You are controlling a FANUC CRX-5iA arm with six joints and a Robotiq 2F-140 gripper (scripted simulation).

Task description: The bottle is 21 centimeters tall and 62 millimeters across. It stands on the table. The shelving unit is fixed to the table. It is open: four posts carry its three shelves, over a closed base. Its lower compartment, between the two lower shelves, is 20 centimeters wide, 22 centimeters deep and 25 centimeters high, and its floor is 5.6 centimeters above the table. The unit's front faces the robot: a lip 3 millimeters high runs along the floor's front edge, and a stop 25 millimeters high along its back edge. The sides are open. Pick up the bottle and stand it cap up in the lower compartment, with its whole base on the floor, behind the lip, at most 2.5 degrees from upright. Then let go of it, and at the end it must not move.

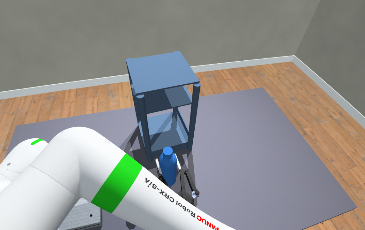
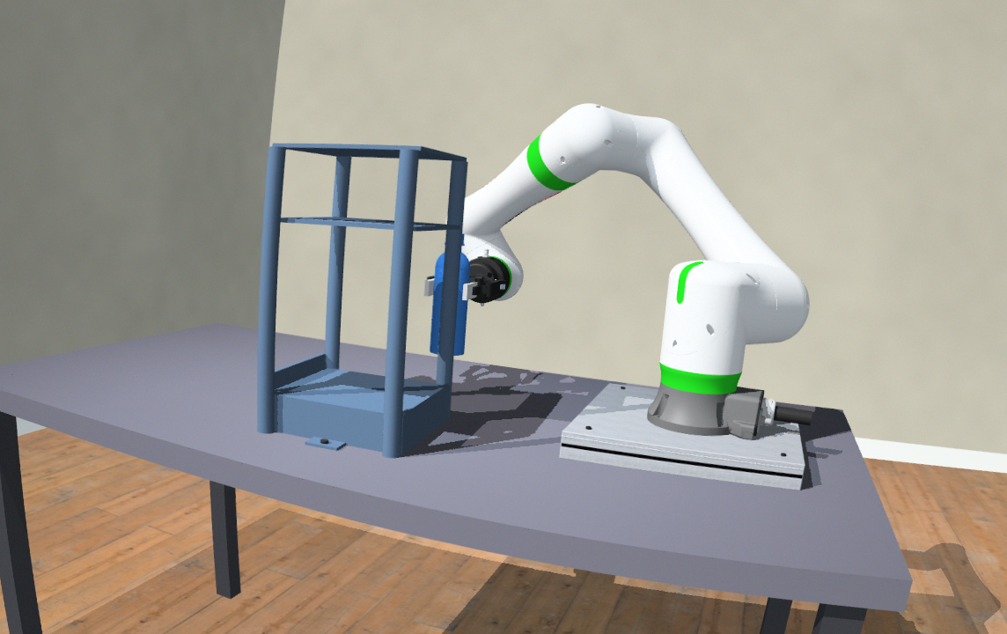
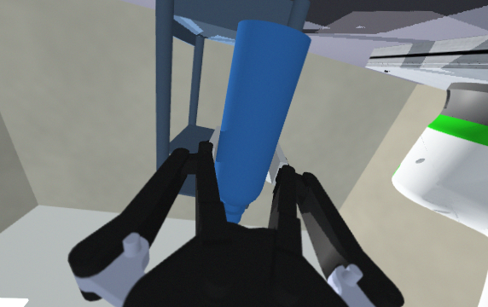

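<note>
Right now the blue shelving unit is 20 mm ahead of my hand, 270 mm to the left of it and 20 mm above it.
</note>
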